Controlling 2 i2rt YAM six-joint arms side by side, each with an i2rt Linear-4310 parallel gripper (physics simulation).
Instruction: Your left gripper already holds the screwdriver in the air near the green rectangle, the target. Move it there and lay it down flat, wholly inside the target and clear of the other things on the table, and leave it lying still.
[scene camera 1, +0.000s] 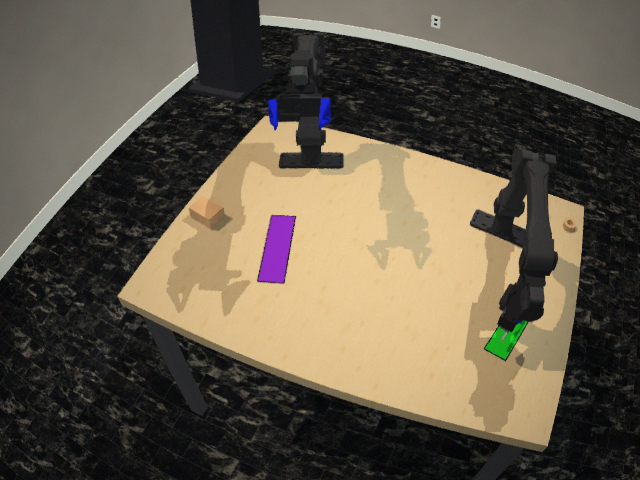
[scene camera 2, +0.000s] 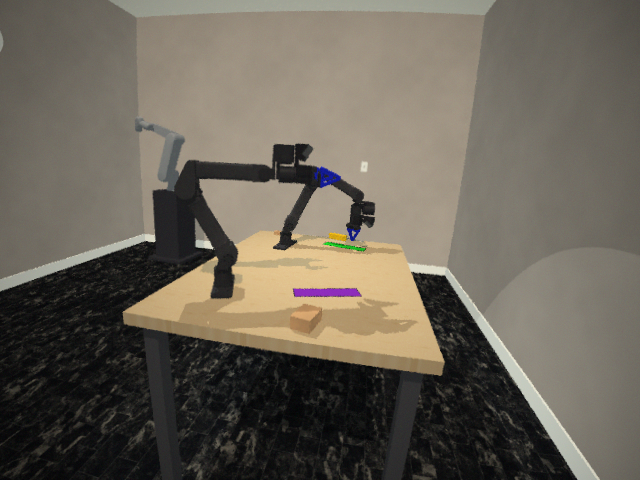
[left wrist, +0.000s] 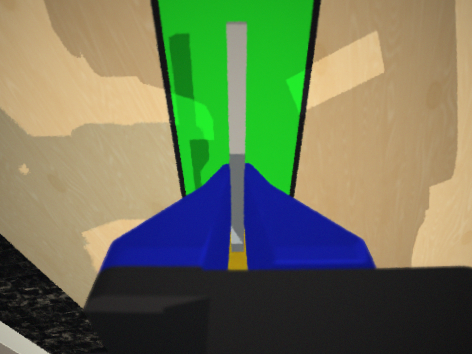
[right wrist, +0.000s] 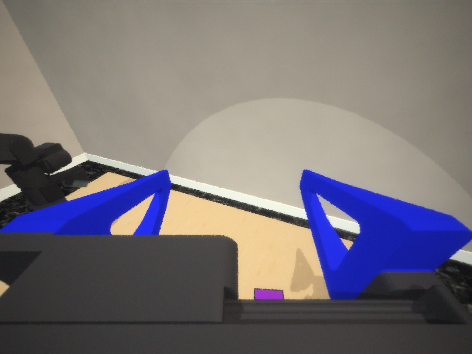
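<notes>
The screwdriver (scene camera 1: 504, 335) (scene camera 2: 338, 236) (left wrist: 236, 90) has a grey shaft and a yellow handle. It is held level, a little above the green rectangle (scene camera 1: 500, 347) (scene camera 2: 344, 246) (left wrist: 270, 100). My left gripper (scene camera 2: 353, 239) (left wrist: 237, 175) is shut on its shaft and points down. In the left wrist view the shaft lies along the rectangle, between its two long dark edges, and its shadow falls to the left of it. The handle is mostly hidden behind the gripper there. My right gripper (scene camera 1: 299, 126) (scene camera 2: 338, 177) (right wrist: 235, 177) is open and empty, high above the table.
A purple rectangle (scene camera 1: 277, 249) (scene camera 2: 326, 292) (right wrist: 269, 294) lies on the table (scene camera 1: 351, 310) (scene camera 2: 258, 279). An orange-brown block (scene camera 1: 206, 212) (scene camera 2: 305, 318) sits near the table's edge at the left in scene camera 1. A small brown ring (scene camera 1: 565, 226) lies behind the left arm at the far right.
</notes>
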